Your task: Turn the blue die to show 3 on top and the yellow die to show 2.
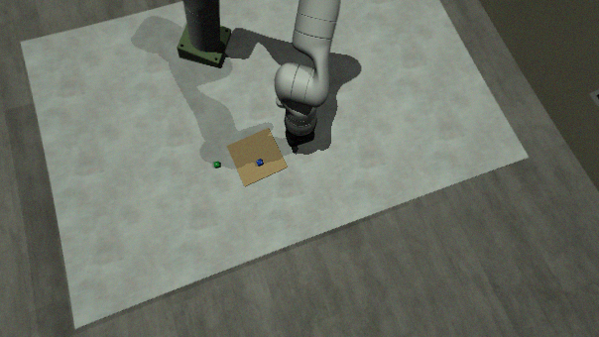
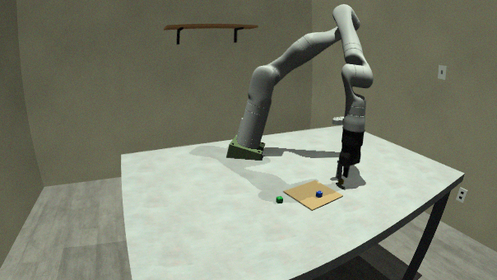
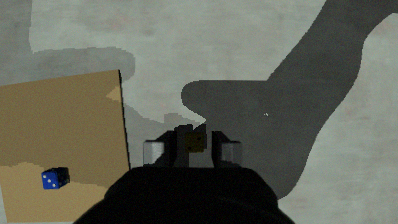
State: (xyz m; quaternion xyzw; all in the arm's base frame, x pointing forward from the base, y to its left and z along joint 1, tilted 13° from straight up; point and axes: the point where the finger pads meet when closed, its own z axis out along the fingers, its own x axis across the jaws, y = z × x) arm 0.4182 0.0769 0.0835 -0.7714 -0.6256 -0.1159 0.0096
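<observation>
The yellow die lies 3 cm below my hand. From my hand the other things lie so: tan mat 1 cm behind, 13 cm to the right, 4 cm below; blue die 1 cm ahead, 13 cm to the right, 3 cm below; green die 5 cm behind, 25 cm to the right, 3 cm below.
</observation>
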